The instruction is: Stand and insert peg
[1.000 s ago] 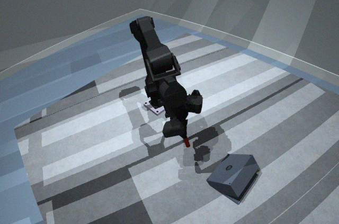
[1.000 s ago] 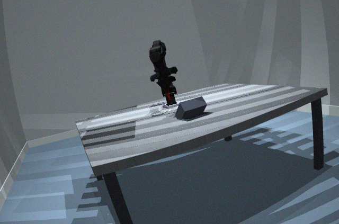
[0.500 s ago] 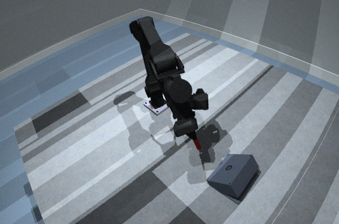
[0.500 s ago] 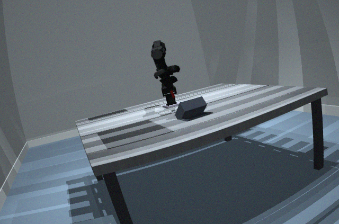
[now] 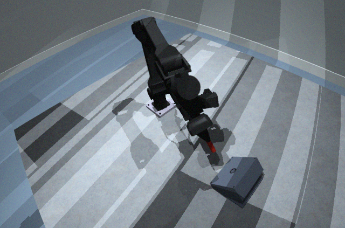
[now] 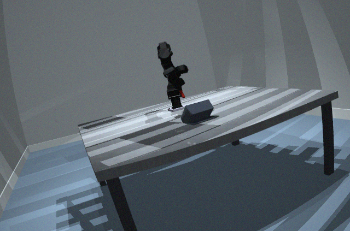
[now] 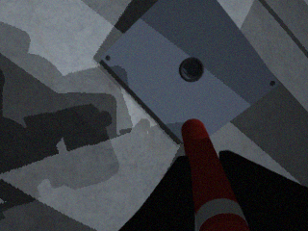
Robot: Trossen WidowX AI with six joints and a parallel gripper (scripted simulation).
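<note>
Right now my gripper tip is 11 cm short of the sloped panel, 11 cm above it and 4 cm to the right of it. The rest, counted from my gripper tip: red peg 1 cm behind, 1 cm above.
</note>
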